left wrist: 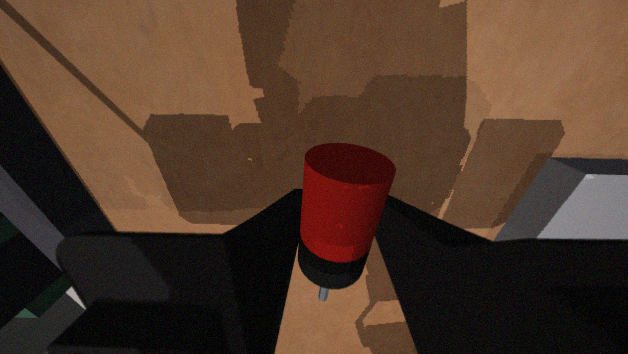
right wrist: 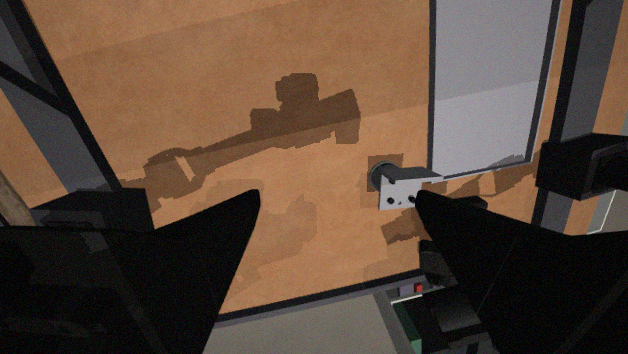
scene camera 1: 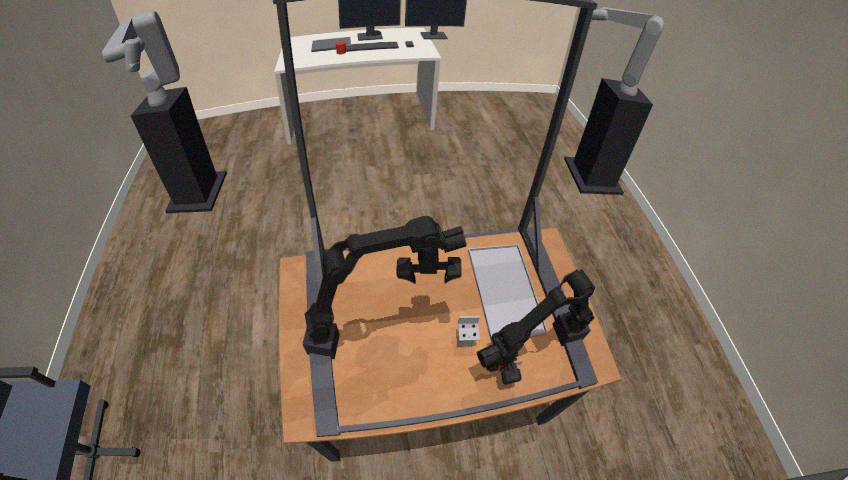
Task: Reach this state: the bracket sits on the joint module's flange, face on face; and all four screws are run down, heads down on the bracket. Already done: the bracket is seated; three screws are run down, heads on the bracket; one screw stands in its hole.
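Frame: origin at the left arm's base, x ahead, y left, z up, level; millimetres.
Where they show: left gripper, fingertip midpoint: point(left wrist: 335, 197) point(scene camera 1: 504, 365); right gripper, fingertip midpoint: point(right wrist: 337, 197) point(scene camera 1: 430, 282); left arm's base at its link origin: point(right wrist: 609, 170) point(scene camera 1: 575, 322); right arm's base at its link origin: point(scene camera 1: 319, 333).
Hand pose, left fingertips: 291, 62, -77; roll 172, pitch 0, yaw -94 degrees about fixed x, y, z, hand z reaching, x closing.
Things, the pixels of their top centre, and the offset from my left fingertips, as dx, dy, dz.
- red screwdriver at its top centre: point(left wrist: 335, 278) -18, +3, +33
- shallow pale tray at its top centre: point(right wrist: 497, 54) point(scene camera 1: 507, 288) -110, -301, +15
The white bracket point(scene camera 1: 468, 331) point(right wrist: 397, 193) sits on the grey joint module point(scene camera 1: 467, 343) point(right wrist: 382, 170). Four dark screw heads show on it in scene camera 1; which screw stands higher cannot be told. My left gripper point(scene camera 1: 504, 366) point(left wrist: 335, 197) is shut on the red screwdriver point(scene camera 1: 501, 365) point(left wrist: 341, 220), its fingers against both sides of the red handle. The driver's black collar and short grey bit show below the handle in the left wrist view. My right gripper point(scene camera 1: 430, 278) point(right wrist: 337, 197) is open and empty, high above the table; one fingertip overlaps the bracket's edge in the right wrist view.
A shallow pale tray point(scene camera 1: 502, 279) point(left wrist: 530, 200) point(right wrist: 480, 75) lies behind and to the right of the bracket in scene camera 1. Dark frame rails point(scene camera 1: 458, 409) border the table, and frame posts point(scene camera 1: 299, 130) rise at the back.
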